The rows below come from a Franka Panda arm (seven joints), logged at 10 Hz.
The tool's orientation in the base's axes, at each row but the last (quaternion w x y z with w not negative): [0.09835 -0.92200 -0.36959 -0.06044]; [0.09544 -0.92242 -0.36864 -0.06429]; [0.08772 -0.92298 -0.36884 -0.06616]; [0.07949 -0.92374 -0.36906 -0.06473]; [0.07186 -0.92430 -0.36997 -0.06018]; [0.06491 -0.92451 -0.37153 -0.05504]
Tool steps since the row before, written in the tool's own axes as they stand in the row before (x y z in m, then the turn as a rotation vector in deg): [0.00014 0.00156 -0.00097 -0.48 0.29 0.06]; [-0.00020 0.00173 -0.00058 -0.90 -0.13 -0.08]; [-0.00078 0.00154 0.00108 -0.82 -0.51 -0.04]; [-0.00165 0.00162 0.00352 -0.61 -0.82 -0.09]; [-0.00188 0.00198 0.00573 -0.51 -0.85 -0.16]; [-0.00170 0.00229 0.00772 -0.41 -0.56 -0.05]
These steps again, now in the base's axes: [0.00114 -0.00123 0.00076 -0.14 -0.51 -0.19]; [0.00103 -0.00149 0.00030 -0.74 -0.53 -0.08]; [0.00057 -0.00139 -0.00137 -0.95 -0.19 -0.06]; [0.00015 -0.00158 -0.00390 -1.01 0.16 0.06]; [0.00035 -0.00167 -0.00611 -0.96 0.24 0.15]; [0.00078 -0.00155 -0.00804 -0.69 0.11 0.03]
